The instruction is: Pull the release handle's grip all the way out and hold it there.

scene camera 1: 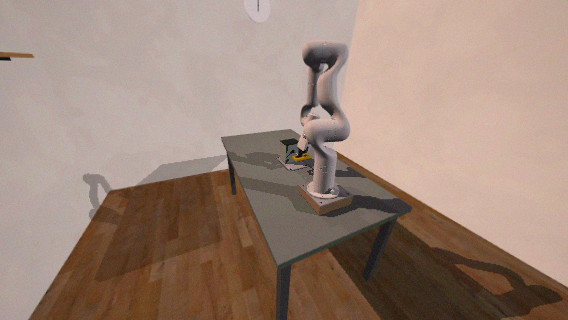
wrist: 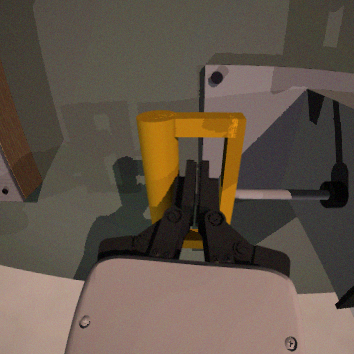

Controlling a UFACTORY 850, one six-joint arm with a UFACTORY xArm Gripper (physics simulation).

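The release handle's yellow grip (scene camera 1: 301, 158) (wrist: 159, 167) is a D-shaped frame with a thick round bar at the left in the wrist view. A light rod (wrist: 265, 194) runs from its right bar to a black collar (wrist: 334, 194) on the dark housing, and a length of the rod shows. My gripper (scene camera 1: 300, 153) (wrist: 197, 172) is shut and empty. Its fingertips reach into the opening of the grip, between the round bar and the thin bar, close beside the round bar. Whether they touch it is hard to tell. The lower part of the grip is hidden behind the fingers.
The handle's pale base plate (wrist: 240, 82) lies on the grey table (scene camera 1: 260, 200), with a dark bolt (wrist: 216, 77) at its corner. The housing's dark top (scene camera 1: 288, 142) rises beside the grip. The wood-sided robot base (scene camera 1: 327, 206) (wrist: 17, 155) stands on the table, at the left in the wrist view.
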